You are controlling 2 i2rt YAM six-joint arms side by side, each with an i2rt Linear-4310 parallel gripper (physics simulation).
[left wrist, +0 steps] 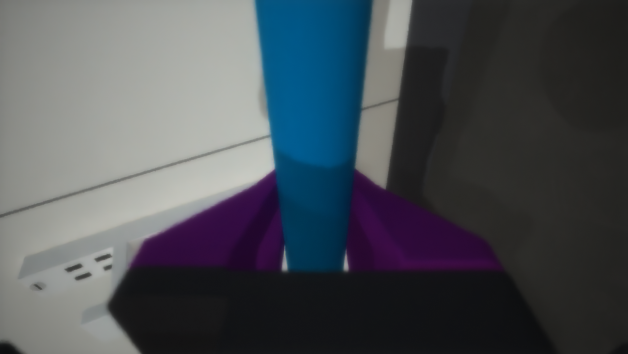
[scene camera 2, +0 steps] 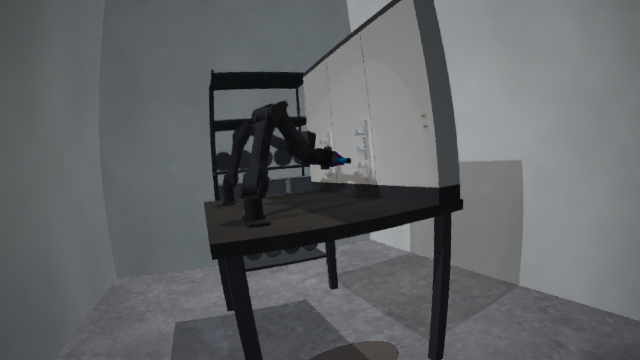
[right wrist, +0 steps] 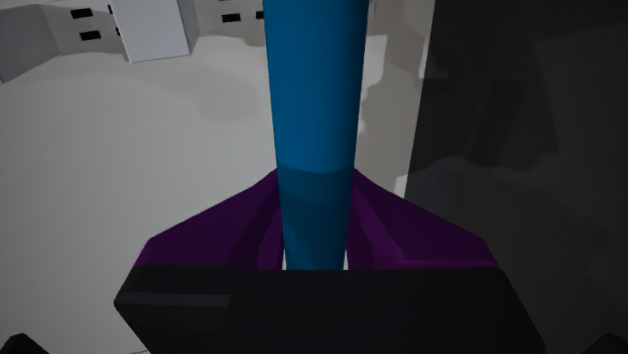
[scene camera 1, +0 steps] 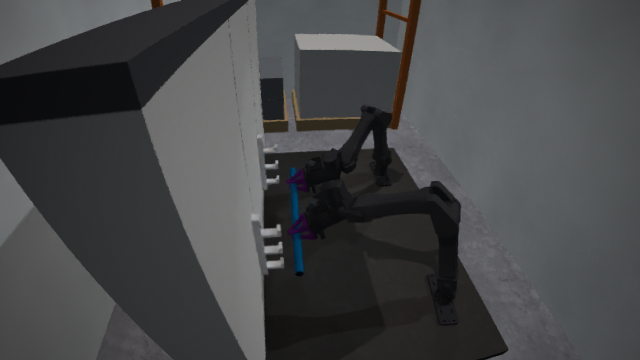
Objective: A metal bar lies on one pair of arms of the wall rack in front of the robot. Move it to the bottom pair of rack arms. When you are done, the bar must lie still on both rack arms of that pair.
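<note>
The blue metal bar (scene camera 1: 295,202) (scene camera 2: 342,160) (left wrist: 315,90) (right wrist: 316,90) is held off the wall rack, out in front of the rack arms. My left gripper (scene camera 1: 297,229) (left wrist: 315,176) is shut on the bar nearer its lower end in scene camera 1. My right gripper (scene camera 1: 294,181) (right wrist: 315,176) is shut on it near its upper end. The near rack upright (scene camera 1: 258,245) (scene camera 2: 367,147) and the far rack upright (scene camera 1: 262,162) each carry three white arms. In scene camera 2 the bar's end appears at about the height between the middle arm (scene camera 2: 360,149) and bottom arm (scene camera 2: 361,165).
The white wall panel (scene camera 1: 200,150) (scene camera 2: 400,90) stands behind the rack at the edge of the dark table top (scene camera 1: 320,310) (scene camera 2: 300,220). The two arms reach across the table side by side, their forearms close together. A dark shelf unit (scene camera 2: 257,80) stands behind the table.
</note>
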